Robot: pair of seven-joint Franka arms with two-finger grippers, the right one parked.
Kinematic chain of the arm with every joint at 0, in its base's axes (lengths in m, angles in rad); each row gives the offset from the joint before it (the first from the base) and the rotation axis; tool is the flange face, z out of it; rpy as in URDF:
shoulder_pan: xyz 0 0 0.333 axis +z
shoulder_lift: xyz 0 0 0 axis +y
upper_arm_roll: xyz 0 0 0.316 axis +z
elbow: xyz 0.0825 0 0 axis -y
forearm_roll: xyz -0.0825 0 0.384 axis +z
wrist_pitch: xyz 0 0 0 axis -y
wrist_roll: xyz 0.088 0 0 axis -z
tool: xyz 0 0 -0.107 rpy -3.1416 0 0
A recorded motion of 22 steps. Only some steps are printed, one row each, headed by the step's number.
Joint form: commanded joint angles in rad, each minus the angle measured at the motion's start. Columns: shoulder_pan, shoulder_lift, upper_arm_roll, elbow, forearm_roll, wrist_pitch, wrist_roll.
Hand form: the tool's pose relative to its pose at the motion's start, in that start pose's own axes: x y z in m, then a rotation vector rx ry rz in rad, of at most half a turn. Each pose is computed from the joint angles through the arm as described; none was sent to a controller.
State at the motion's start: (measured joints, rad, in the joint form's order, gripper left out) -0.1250 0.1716 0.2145 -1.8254 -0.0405 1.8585 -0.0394
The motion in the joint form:
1: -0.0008 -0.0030 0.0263 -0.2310 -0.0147 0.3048 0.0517
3: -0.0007 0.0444 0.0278 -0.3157 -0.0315 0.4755 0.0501
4: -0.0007 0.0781 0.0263 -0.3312 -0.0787 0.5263 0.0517
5: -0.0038 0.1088 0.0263 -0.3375 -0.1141 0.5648 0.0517
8: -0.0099 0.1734 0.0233 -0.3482 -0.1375 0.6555 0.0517
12: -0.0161 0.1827 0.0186 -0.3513 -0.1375 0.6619 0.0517
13: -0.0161 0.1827 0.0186 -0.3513 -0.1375 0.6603 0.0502
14: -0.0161 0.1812 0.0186 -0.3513 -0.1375 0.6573 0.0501
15: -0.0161 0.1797 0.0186 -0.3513 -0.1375 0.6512 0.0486
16: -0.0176 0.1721 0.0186 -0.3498 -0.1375 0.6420 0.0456
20: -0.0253 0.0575 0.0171 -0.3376 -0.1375 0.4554 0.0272
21: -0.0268 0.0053 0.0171 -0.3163 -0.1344 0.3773 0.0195
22: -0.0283 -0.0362 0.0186 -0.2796 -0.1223 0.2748 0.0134
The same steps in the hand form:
1: -0.0091 -0.0189 0.0798 -0.0084 0.0780 0.0101
3: -0.0092 -0.0218 0.1282 -0.0053 0.1186 -0.0087
4: -0.0073 -0.0214 0.1486 -0.0295 0.1219 -0.0393
5: -0.0049 -0.0204 0.1644 -0.0440 0.1252 -0.0631
8: 0.0000 -0.0181 0.1958 -0.0353 0.1436 -0.0764
12: -0.0008 -0.0124 0.2018 -0.0327 0.1375 -0.0664
13: -0.0010 -0.0124 0.2020 -0.0329 0.1359 -0.0678
14: -0.0012 -0.0124 0.2014 -0.0335 0.1343 -0.0678
15: -0.0018 -0.0122 0.2012 -0.0343 0.1296 -0.0692
16: -0.0020 -0.0110 0.1973 -0.0373 0.1290 -0.0701
20: -0.0175 -0.0010 0.1474 -0.0812 0.0623 -0.0670
21: -0.0221 0.0019 0.1170 -0.0987 0.0544 -0.0623
22: -0.0269 0.0039 0.0873 -0.1055 0.0278 -0.0499

